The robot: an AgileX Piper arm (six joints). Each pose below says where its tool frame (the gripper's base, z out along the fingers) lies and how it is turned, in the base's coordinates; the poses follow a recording.
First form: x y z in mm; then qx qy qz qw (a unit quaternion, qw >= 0).
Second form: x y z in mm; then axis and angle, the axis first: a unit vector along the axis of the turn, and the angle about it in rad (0 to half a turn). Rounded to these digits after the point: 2 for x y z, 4 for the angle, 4 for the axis.
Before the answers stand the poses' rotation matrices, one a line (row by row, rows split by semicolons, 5 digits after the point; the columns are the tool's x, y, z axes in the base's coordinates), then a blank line. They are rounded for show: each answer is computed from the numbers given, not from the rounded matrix.
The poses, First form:
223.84 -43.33 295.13 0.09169 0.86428 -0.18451 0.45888
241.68 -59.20 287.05 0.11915 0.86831 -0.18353 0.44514
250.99 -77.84 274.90 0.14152 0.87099 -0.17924 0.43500
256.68 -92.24 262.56 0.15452 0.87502 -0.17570 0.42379
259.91 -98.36 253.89 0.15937 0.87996 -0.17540 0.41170
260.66 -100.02 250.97 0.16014 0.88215 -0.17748 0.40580
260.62 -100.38 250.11 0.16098 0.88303 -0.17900 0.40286
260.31 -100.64 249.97 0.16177 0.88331 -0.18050 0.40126
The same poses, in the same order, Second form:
-0.56204 0.32783 0.75936; -0.01084 0.91510 -0.40309; -0.82704 -0.23479 -0.51077
-0.57530 0.37031 0.72931; 0.04353 0.90424 -0.42480; -0.81678 -0.21265 -0.53633
-0.58150 0.40246 0.70703; 0.09059 0.89569 -0.43535; -0.80849 -0.18911 -0.55730
-0.59305 0.41933 0.68735; 0.12150 0.89051 -0.43845; -0.79594 -0.17651 -0.57907
-0.61020 0.42491 0.66866; 0.13606 0.88767 -0.43992; -0.78047 -0.17747 -0.59947
-0.61937 0.42658 0.65911; 0.13849 0.88571 -0.44309; -0.77279 -0.18316 -0.60766
-0.62358 0.42853 0.65385; 0.14008 0.88409 -0.44583; -0.76911 -0.18642 -0.61132
-0.62564 0.43064 0.65048; 0.14093 0.88250 -0.44870; -0.76728 -0.18905 -0.61282

223.84 -43.33 295.13 0.1032 0.9727 -0.2077 2.1881
241.68 -59.20 287.05 0.1331 0.9697 -0.2050 2.2189
250.99 -77.84 274.90 0.1572 0.9673 -0.1991 2.2415
256.68 -92.24 262.56 0.1706 0.9661 -0.1940 2.2663
259.91 -98.36 253.89 0.1749 0.9656 -0.1925 2.2930
260.66 -100.02 250.97 0.1752 0.9652 -0.1942 2.3059
260.62 -100.38 250.11 0.1759 0.9648 -0.1956 2.3123
260.31 -100.64 249.97 0.1766 0.9644 -0.1971 2.3158

